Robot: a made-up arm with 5 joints.
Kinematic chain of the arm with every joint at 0, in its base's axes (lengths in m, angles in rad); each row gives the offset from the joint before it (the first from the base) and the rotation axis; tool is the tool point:
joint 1: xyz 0 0 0.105 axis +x
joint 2: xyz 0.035 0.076 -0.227 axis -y
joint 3: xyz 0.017 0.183 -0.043 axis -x
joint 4: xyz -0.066 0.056 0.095 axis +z
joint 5: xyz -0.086 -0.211 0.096 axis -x
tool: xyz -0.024 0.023 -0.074
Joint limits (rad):
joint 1: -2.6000..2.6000
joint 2: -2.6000..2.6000
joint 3: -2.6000..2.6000
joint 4: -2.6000..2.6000
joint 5: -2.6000..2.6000
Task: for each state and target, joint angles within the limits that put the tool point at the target. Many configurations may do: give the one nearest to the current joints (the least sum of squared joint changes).
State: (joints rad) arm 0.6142 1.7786 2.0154 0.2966 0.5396
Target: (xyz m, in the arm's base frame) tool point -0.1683 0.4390 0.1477
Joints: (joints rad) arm 0.7476 1.4281 1.4162 0.3358 0.9137
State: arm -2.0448 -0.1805 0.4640 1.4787 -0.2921
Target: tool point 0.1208 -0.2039 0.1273
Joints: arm -2.4461 -0.0777 0.1134 1.1100 0.1322
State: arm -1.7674 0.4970 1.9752 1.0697 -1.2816
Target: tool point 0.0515 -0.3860 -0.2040
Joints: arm -2.0555 0.4977 1.7781 1.1471 -1.0950
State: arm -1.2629 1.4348 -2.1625 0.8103 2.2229
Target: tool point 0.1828 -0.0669 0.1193
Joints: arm -1.6821 1.7501 -1.3805 1.0335 2.4956
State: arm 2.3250 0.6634 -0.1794 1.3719 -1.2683
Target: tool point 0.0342 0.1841 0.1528
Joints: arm 1.5767 0.6271 -0.7541 1.1225 -1.4142
